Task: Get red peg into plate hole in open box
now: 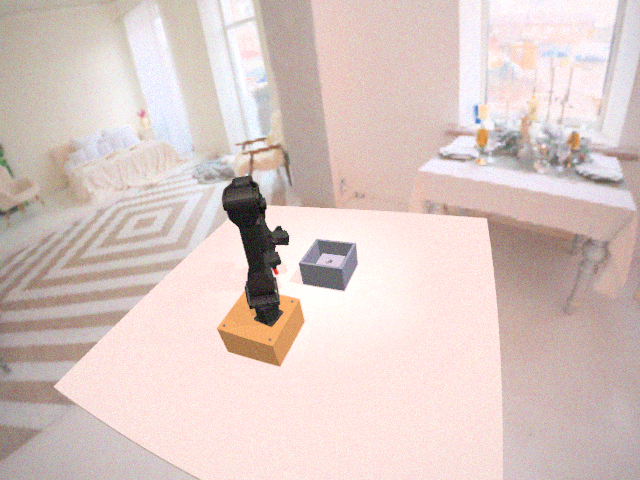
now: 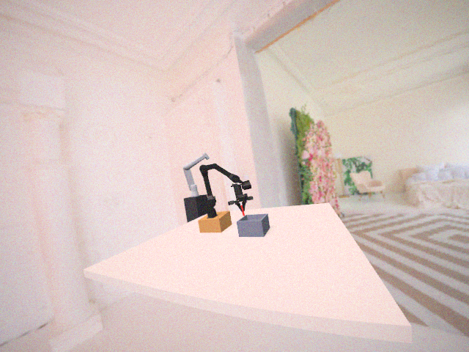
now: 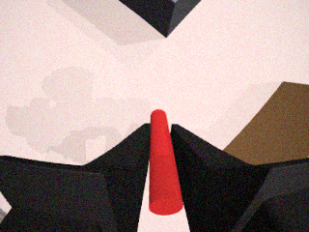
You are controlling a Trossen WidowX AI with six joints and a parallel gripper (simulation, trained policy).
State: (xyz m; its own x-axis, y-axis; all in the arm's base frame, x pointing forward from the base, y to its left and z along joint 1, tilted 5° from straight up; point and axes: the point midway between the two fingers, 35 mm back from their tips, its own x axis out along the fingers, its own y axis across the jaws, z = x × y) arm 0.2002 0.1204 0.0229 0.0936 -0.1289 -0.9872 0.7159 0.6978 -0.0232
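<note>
Now: the plate 14 cm ahead of my gripper tip, 13 cm to the right of it and 6 cm below it. Also, from my gripper tip: grey box: 14 cm ahead, 13 cm to the right, 8 cm below; red peg: 1 cm behind, 1 cm above.
</note>
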